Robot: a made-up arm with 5 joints.
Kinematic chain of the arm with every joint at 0, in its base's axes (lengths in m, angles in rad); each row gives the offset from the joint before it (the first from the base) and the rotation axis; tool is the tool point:
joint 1: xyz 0 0 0.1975 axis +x
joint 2: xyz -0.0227 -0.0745 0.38 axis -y
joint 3: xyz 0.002 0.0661 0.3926 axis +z
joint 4: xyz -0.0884 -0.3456 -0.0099 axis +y
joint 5: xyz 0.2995 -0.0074 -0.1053 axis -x
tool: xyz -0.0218 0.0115 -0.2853
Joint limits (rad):
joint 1: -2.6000..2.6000
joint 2: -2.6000..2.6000
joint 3: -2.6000..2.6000
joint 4: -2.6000..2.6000
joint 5: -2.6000..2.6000
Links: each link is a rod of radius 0.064 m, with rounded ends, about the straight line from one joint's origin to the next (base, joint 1, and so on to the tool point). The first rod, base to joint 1, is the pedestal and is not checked.
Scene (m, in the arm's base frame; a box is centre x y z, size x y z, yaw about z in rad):
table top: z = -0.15
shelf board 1: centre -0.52 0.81 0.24 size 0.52 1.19 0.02 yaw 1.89
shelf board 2: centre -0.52 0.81 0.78 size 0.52 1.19 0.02 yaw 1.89
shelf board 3: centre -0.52 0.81 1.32 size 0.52 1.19 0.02 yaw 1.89
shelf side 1: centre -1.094 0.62 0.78 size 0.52 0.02 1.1 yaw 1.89
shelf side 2: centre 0.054 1 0.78 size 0.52 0.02 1.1 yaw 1.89
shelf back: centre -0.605 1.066 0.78 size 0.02 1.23 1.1 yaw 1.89
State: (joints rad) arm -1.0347 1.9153 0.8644 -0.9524 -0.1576
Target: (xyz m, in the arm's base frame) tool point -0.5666 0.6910 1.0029
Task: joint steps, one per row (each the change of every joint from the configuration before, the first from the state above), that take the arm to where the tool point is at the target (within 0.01 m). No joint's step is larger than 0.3 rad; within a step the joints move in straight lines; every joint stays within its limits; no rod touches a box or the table.
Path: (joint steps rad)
1: 0.1488 0.2751 -0.0714 0.2244 -0.2179
2: 0.1489 0.2751 -0.0714 0.2244 -0.2180
3: 0.0851 -0.2781 -0.0248 -0.1644 0.2102
4: 0.0852 -0.2782 -0.0247 -0.1644 0.2102
5: 0.0852 -0.2782 -0.0248 -0.1644 0.2103
6: -0.1103 -0.1017 0.0786 -0.2206 0.1380
7: -0.1103 -0.1018 0.0786 -0.2206 0.1380
8: -0.1103 -0.1018 0.0786 -0.2207 0.1379

